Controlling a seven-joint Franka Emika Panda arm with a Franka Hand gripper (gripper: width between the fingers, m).
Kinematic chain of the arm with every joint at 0, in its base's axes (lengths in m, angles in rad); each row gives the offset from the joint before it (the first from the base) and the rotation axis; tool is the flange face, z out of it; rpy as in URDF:
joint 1: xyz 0 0 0.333 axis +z
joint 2: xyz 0 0 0 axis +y
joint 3: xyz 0 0 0.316 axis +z
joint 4: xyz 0.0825 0 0 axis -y
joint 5: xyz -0.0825 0 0.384 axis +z
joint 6: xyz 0 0 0 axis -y
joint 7: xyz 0.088 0 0 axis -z
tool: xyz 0 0 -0.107 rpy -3.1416 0 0
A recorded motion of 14 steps. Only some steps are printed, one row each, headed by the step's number.
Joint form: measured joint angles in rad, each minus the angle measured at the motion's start. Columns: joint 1, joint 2, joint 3, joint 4, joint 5, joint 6, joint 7.
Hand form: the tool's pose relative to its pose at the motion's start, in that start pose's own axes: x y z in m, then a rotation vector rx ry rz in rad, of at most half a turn. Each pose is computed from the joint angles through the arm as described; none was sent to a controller.
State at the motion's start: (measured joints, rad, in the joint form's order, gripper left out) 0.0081 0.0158 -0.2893 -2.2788 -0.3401 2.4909 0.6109
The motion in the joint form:
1: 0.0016 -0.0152 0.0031 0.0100 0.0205 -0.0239 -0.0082
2: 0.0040 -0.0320 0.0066 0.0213 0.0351 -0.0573 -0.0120
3: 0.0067 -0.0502 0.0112 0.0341 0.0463 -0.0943 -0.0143
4: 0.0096 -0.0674 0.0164 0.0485 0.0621 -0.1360 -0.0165
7: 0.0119 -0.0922 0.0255 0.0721 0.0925 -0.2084 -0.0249
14: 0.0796 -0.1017 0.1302 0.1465 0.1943 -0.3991 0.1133
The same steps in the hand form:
1: 0.0026 0.0000 -0.0097 0.0100 -0.0052 0.0093
2: 0.0044 0.0000 -0.0201 0.0141 -0.0141 0.0174
3: 0.0061 -0.0003 -0.0317 0.0166 -0.0224 0.0233
4: 0.0072 -0.0008 -0.0432 0.0199 -0.0359 0.0314
7: 0.0079 -0.0009 -0.0603 0.0251 -0.0671 0.0421
14: -0.0269 -0.0756 -0.1028 0.0420 -0.1817 0.0814

